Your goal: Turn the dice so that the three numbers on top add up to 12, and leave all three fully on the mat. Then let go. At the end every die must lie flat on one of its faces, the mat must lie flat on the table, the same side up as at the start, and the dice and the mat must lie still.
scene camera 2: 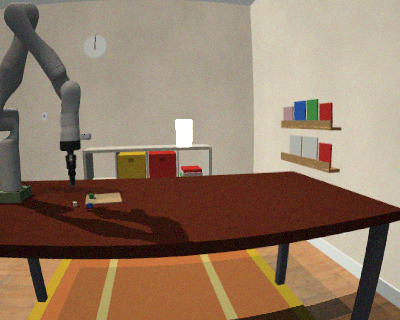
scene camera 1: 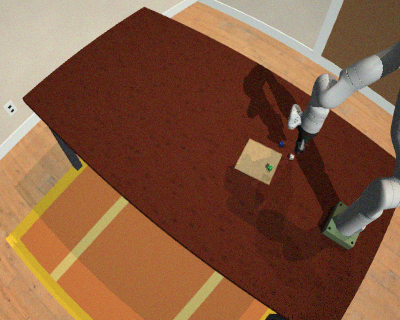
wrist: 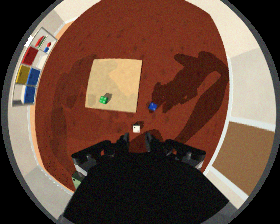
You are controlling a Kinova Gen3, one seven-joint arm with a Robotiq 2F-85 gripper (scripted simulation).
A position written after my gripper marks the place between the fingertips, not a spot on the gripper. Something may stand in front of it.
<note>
In view: my gripper (wrist: 137, 137) and a tan mat (scene camera 1: 255, 158).
The tan mat also shows in the wrist view (wrist: 117, 79).
</note>
